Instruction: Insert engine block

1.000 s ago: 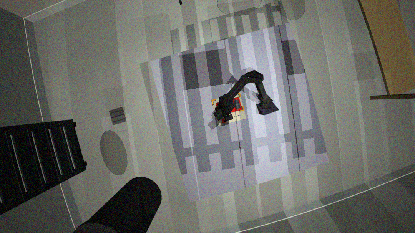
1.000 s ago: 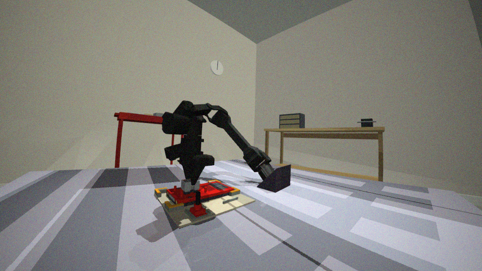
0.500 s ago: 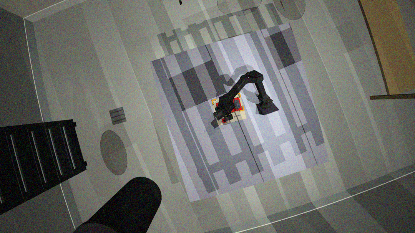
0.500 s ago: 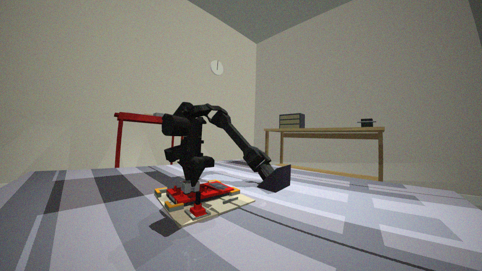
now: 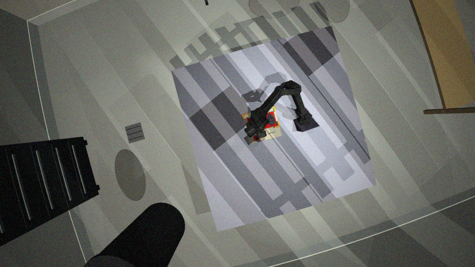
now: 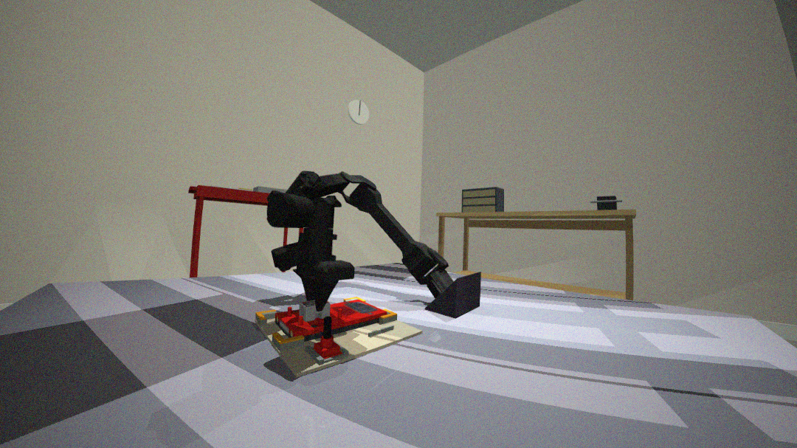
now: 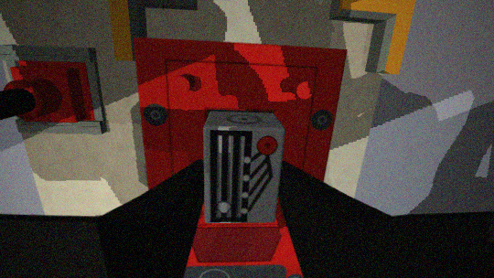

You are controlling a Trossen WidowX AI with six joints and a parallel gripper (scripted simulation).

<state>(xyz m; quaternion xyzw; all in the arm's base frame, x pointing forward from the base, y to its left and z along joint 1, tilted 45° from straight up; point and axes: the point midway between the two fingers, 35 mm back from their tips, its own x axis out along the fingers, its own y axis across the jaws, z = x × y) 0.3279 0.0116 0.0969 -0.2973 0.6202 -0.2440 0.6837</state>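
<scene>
Right now my gripper tip is 110 mm to the right of the black upright peg, 20 mm short of it and 10 mm above it. Also, from my gripper tip: engine block: 10 mm below.
</scene>
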